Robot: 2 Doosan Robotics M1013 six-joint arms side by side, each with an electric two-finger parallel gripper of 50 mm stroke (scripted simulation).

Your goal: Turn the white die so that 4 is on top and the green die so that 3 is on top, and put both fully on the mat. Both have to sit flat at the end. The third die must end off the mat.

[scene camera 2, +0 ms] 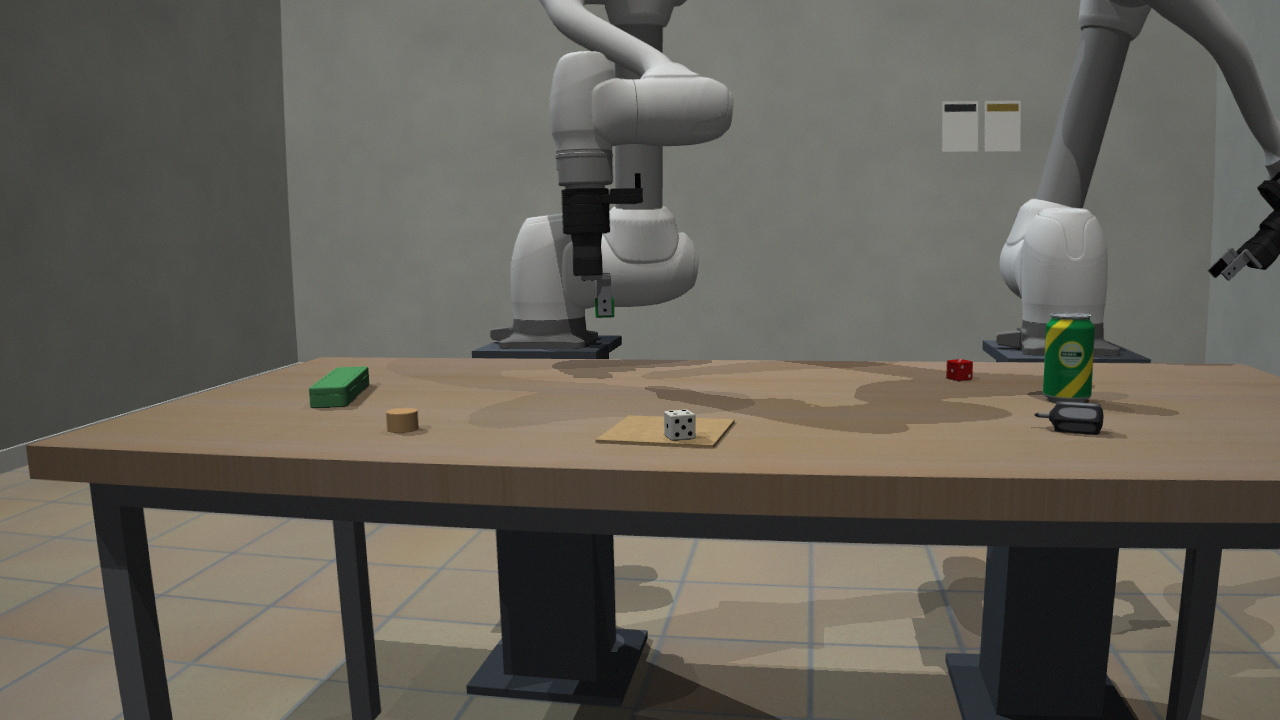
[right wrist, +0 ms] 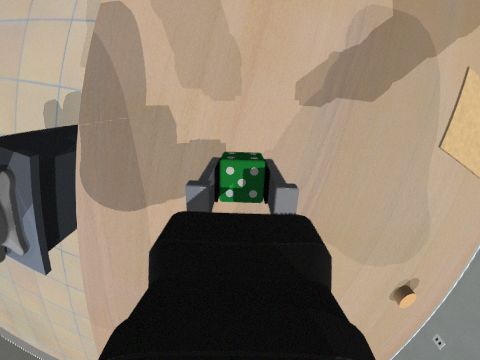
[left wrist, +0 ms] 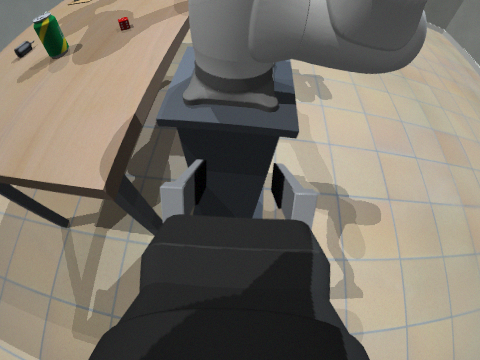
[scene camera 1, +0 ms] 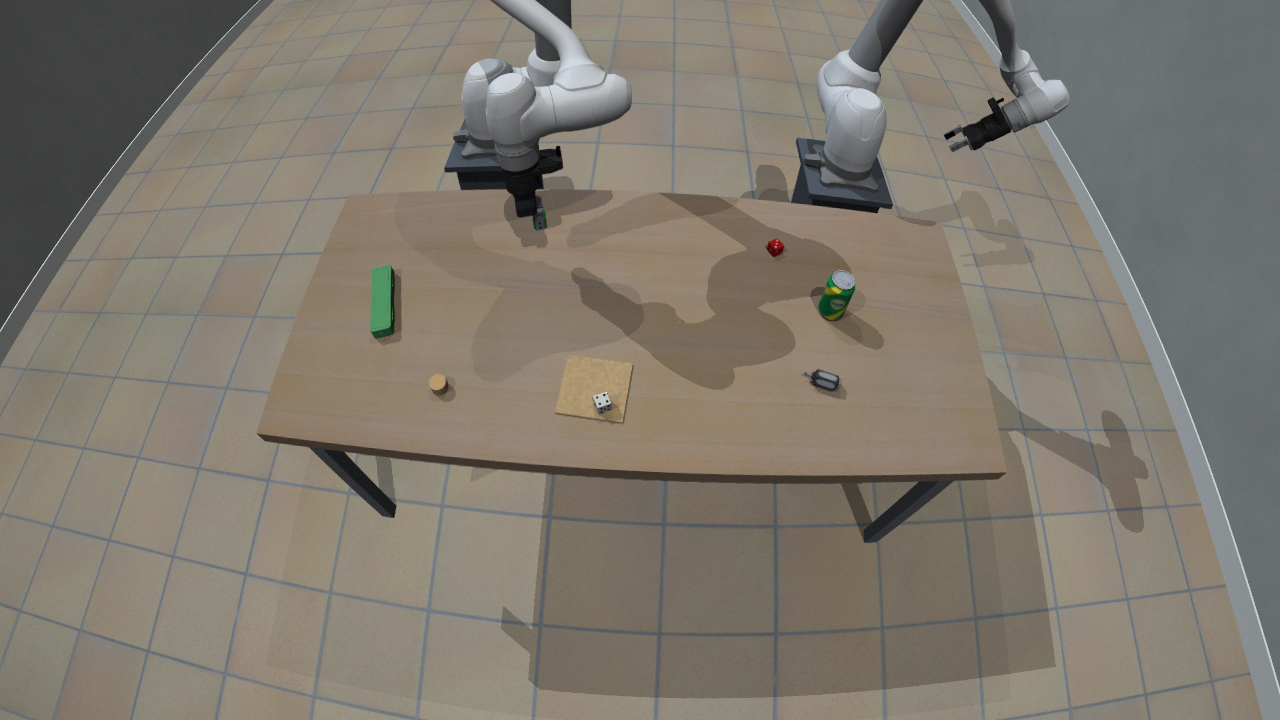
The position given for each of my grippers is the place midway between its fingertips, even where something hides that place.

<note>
In view: my left gripper (scene camera 2: pixel 1218 275), my right gripper (scene camera 2: pixel 604 314), a tan mat (scene camera 1: pixel 584 377), a white die (scene camera 2: pixel 678 424), a dark grey object (scene camera 2: pixel 1087 418), a green box (scene camera 2: pixel 336 389), a green die (right wrist: pixel 241 174) and a wooden disc (scene camera 2: pixel 401 420).
The tan mat also shows in scene camera 2 (scene camera 2: pixel 636 430). The green box is seen too in scene camera 1 (scene camera 1: pixel 382 288). My left gripper also shows in the left wrist view (left wrist: pixel 239 175) and in scene camera 1 (scene camera 1: pixel 947 143). The right wrist view does not show the white die: it is out of frame. The right wrist view misses the dark grey object: it is out of frame.
</note>
